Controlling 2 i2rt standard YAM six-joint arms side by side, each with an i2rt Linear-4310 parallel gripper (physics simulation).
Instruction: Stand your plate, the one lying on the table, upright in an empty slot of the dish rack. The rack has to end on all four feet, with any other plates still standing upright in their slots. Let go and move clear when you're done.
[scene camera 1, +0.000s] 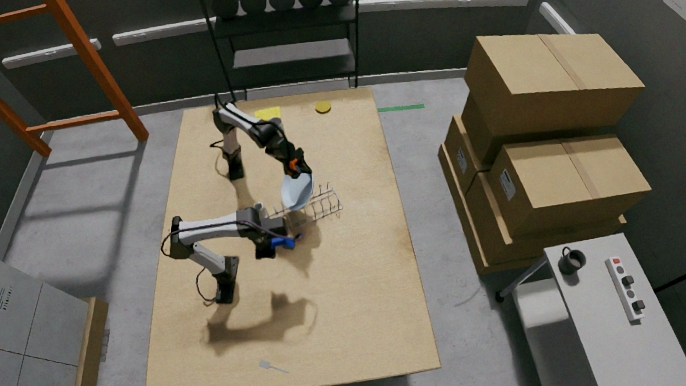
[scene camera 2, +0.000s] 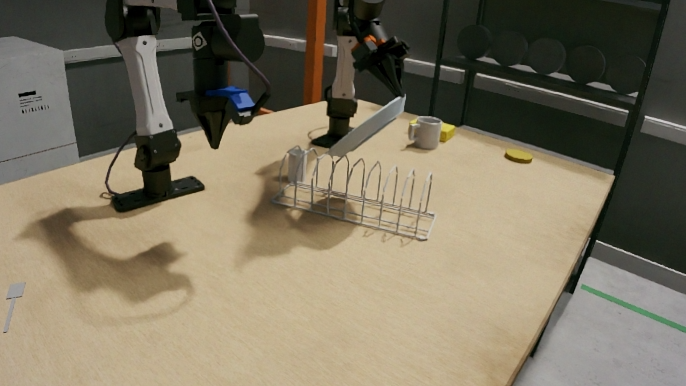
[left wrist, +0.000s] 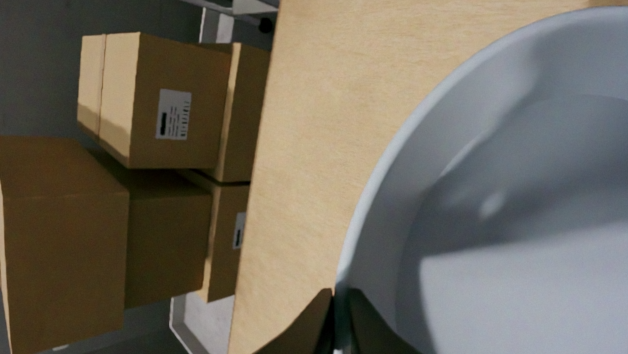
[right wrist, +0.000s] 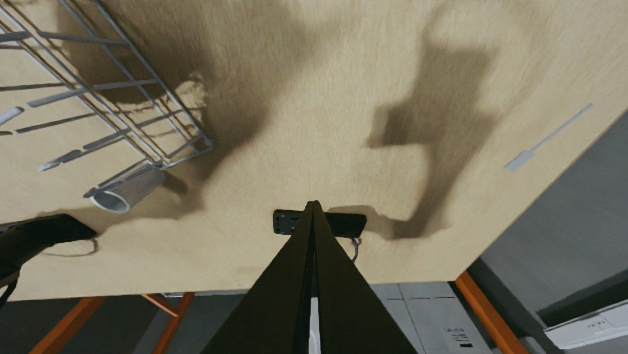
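Pixels of known places: left gripper, fingertip midpoint: (scene camera 1: 311, 172) (scene camera 2: 401, 98) (left wrist: 341, 305); right gripper, fingertip midpoint: (scene camera 1: 271, 255) (scene camera 2: 214, 148) (right wrist: 313, 207); left arm's base, link origin: (scene camera 1: 235, 163) (scene camera 2: 338, 137) (right wrist: 42, 230); right arm's base, link origin: (scene camera 1: 227, 279) (scene camera 2: 159, 195).
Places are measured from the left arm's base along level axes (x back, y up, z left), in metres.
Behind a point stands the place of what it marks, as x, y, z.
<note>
The pale blue plate (scene camera 1: 297, 192) {-0.263, 0.150, -0.363} (scene camera 2: 369, 126) {-0.310, 0.206, -0.429} (left wrist: 505, 295) {-0.303, 0.193, -0.351} hangs tilted from my left gripper (scene camera 2: 401, 95) {-0.334, 0.250, -0.353} (left wrist: 341, 305) {-0.334, 0.250, -0.353}, which is shut on its rim. Its lower edge is near the hoop tops toward the left end of the wire dish rack (scene camera 2: 426, 239) {-0.442, 0.004, -0.399} (right wrist: 209, 145) {-0.114, 0.006, -0.458} in scene camera 2; I cannot tell if they touch. The plate is not down in a slot. The rack stands on the table, and no other plate shows in it. My right gripper (scene camera 2: 215, 147) {-0.113, 0.168, -0.617} (right wrist: 313, 207) {-0.113, 0.168, -0.617} is shut and empty, above the table to the left of the rack in scene camera 2.
A grey cup-like holder (scene camera 2: 297, 166) {-0.097, 0.043, -0.347} (right wrist: 132, 190) {-0.087, 0.055, -0.350} is at the rack's left end in scene camera 2. A grey mug (scene camera 2: 428, 133) {-0.254, 0.052, 0.095}, a yellow block (scene camera 1: 266, 113) {-0.208, 0.036, 0.258} (scene camera 2: 447, 132) {-0.280, 0.034, 0.210} and a yellow disc (scene camera 1: 323, 107) {-0.515, 0.015, 0.227} (scene camera 2: 519, 156) {-0.520, 0.015, 0.215} are beyond the rack. A small spatula (scene camera 1: 265, 365) {0.016, 0.002, -0.961} (scene camera 2: 16, 290) {0.017, 0.002, -0.956} (right wrist: 520, 160) {0.017, 0.002, -0.956} lies far off.
</note>
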